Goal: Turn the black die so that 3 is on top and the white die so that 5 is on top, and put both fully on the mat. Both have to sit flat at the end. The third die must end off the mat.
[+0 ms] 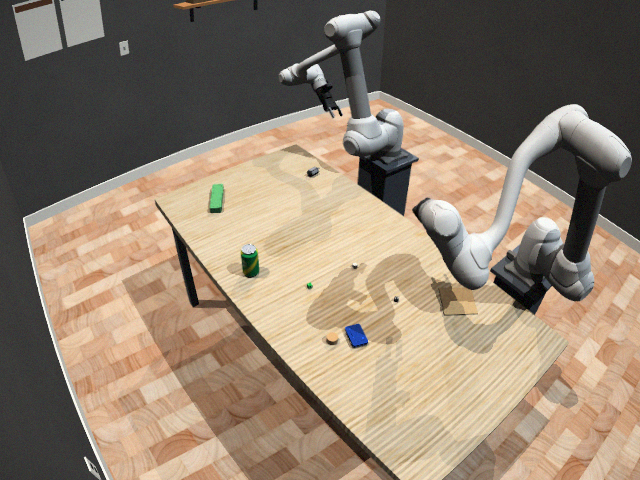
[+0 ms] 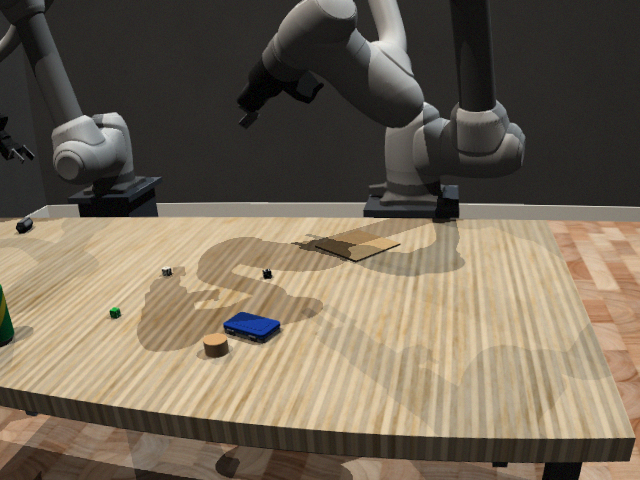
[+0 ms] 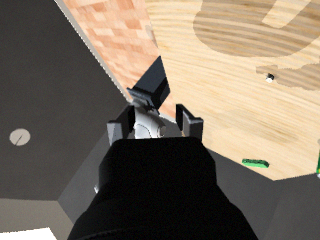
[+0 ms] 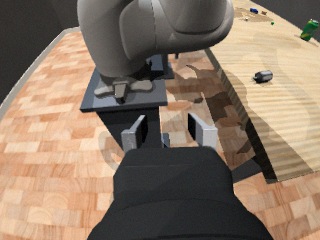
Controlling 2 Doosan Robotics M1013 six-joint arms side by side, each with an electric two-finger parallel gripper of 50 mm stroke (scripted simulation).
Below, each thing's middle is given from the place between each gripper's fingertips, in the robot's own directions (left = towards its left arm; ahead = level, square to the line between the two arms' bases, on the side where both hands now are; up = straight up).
Scene:
The tan mat (image 2: 358,245) lies 9 cm behind my left hand (image 2: 248,116), 19 cm to the left of it and 32 cm below it. The rest, counted from my left hand: blue case (image 2: 255,328) (34 cm ahead, 13 cm to the left, 31 cm below).
Now: right hand 132 cm to the right of the tan mat, 26 cm short of it and 16 cm above it. The rest, counted from my right hand: blue case 126 cm to the left, 69 cm ahead, 15 cm below.

